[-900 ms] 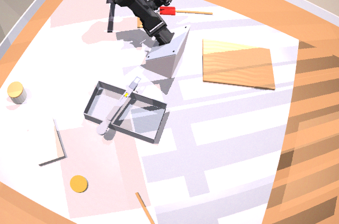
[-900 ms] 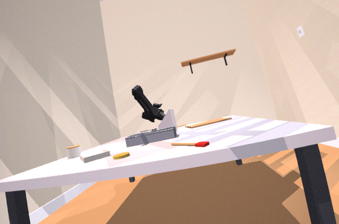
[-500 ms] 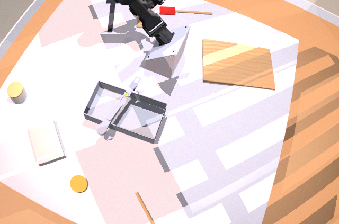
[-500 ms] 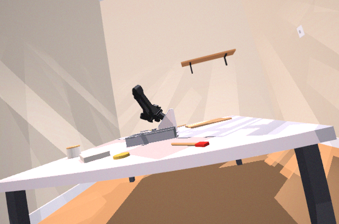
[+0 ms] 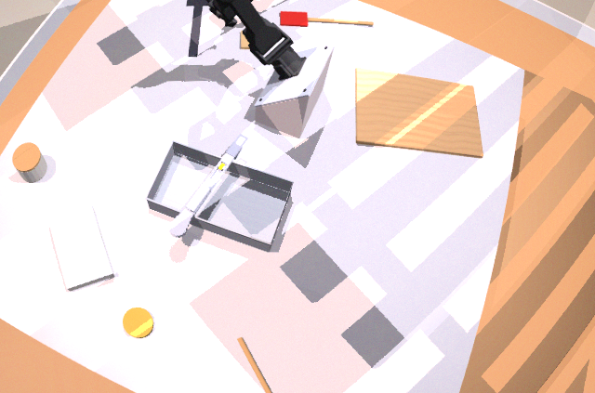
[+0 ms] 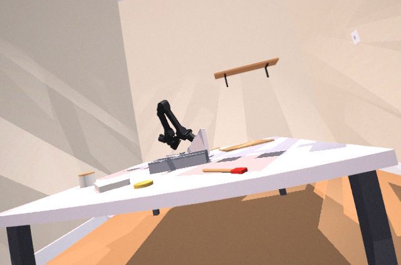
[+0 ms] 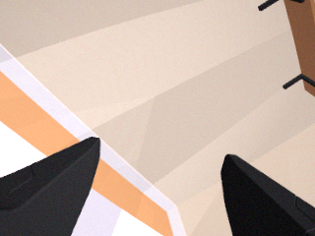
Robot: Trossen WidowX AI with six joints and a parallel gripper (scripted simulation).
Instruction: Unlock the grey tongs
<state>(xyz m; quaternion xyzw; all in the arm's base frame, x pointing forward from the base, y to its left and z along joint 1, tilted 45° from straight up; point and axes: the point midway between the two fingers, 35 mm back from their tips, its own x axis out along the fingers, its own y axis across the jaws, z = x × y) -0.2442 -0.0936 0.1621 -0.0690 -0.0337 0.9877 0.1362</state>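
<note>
The yellow lock piece is 570 mm ahead of my gripper tip, 110 mm to the left of it and 100 mm below it. From my gripper tip the other things lie so: wooden board: 510 mm to the left, 170 mm ahead, 160 mm below; roasting tin: 620 mm ahead, 140 mm below, 130 mm to the left; red spatula: 160 mm below, 150 mm to the left, 20 mm behind.
</note>
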